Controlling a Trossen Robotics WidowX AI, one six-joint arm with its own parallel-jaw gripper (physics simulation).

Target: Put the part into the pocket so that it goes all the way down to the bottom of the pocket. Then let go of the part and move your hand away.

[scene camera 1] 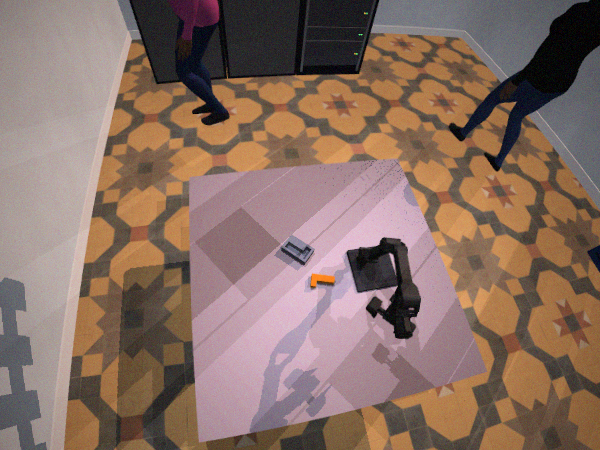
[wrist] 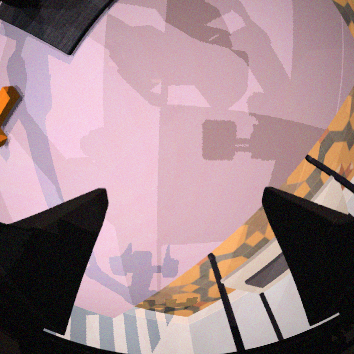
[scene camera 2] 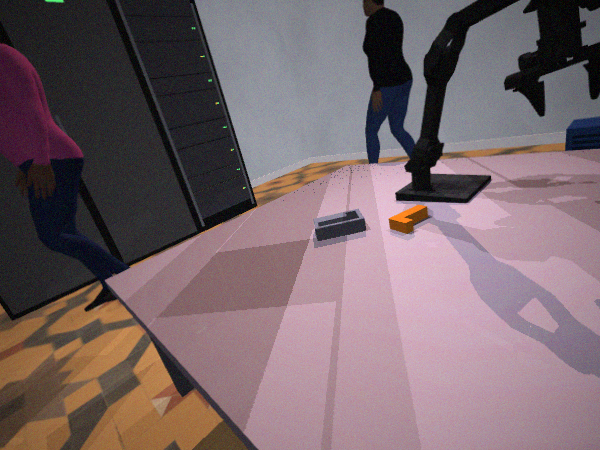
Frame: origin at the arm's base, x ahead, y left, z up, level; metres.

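Seen in the pictures: gripper, fingertip midpoint: [scene camera 1: 384,324] [wrist: 186,195] [scene camera 2: 567,107]; arm's base, link origin: [scene camera 1: 363,258] [scene camera 2: 421,186].
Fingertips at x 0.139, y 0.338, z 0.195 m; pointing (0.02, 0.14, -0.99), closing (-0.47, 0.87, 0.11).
Note:
Pixels of each thing's middle, then the offset from my fingertips to it. Level surfaces: height alone.
- orange L-shaped part, body centre: [scene camera 2: 413,218] [scene camera 1: 322,281] dx +0.103, dy -0.299, dz -0.204 m
- grey block with the L-shaped pocket, body centre: [scene camera 2: 338,224] [scene camera 1: 297,249] dx +0.153, dy -0.497, dz -0.201 m
- pink table, surface height: dz -0.219 m
The orange L-shaped part [scene camera 1: 325,279] [scene camera 2: 409,221] lies flat on the table, and its edge [wrist: 6,104] shows at the left of the wrist view. The grey block with the L-shaped pocket [scene camera 1: 303,259] [scene camera 2: 341,230] lies apart from it, up and to the left of it in scene camera 1; the pocket is empty. The block does not show in the wrist view. My gripper [scene camera 1: 389,320] [scene camera 2: 569,106] [wrist: 186,195] is open and empty, raised above the table, well to the side of the part.
The arm's dark base plate [scene camera 1: 372,282] [scene camera 2: 462,189] [wrist: 62,32] stands on the pink table [scene camera 1: 240,380] [scene camera 2: 365,350] near the part. Two people [scene camera 1: 200,55] [scene camera 1: 545,65] stand beyond the table. Black cabinets [scene camera 1: 262,40] [scene camera 2: 170,100] stand behind. Shadows cross the table.

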